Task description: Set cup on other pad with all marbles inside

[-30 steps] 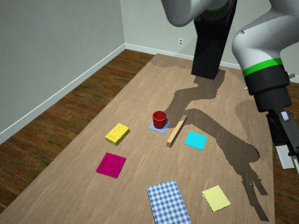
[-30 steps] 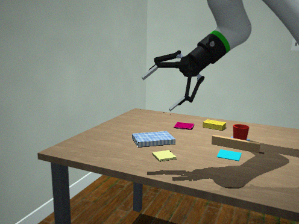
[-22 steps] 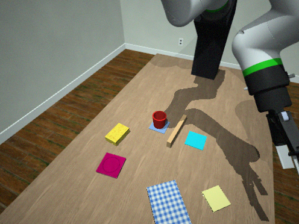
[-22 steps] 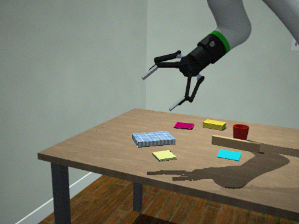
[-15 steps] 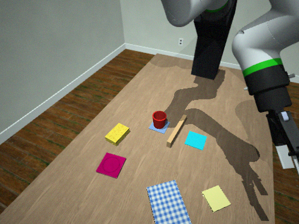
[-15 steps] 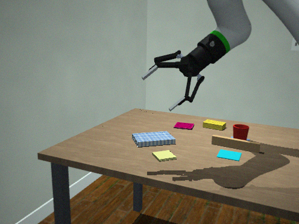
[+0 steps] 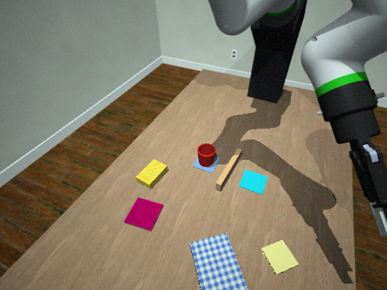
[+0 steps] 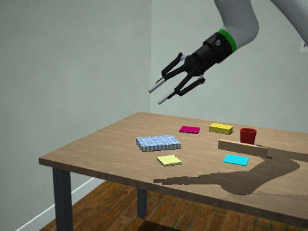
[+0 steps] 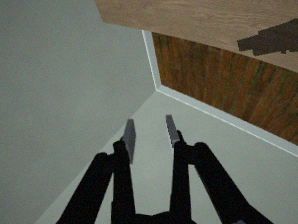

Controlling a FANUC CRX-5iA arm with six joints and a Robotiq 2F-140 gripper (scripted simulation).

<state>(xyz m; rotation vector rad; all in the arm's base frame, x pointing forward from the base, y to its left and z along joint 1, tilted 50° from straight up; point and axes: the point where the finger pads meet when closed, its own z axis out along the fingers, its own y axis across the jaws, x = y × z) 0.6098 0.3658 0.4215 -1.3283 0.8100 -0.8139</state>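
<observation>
The red cup is 28 cm behind my hand, 46 cm to the right of it and 28 cm below it. From my hand the other things lie so: yellow sponge: 13 cm behind, 63 cm to the right, 29 cm below; then cyan pad: 25 cm behind, 25 cm to the right, 31 cm below; then wooden rail: 26 cm behind, 35 cm to the right, 29 cm below.
</observation>
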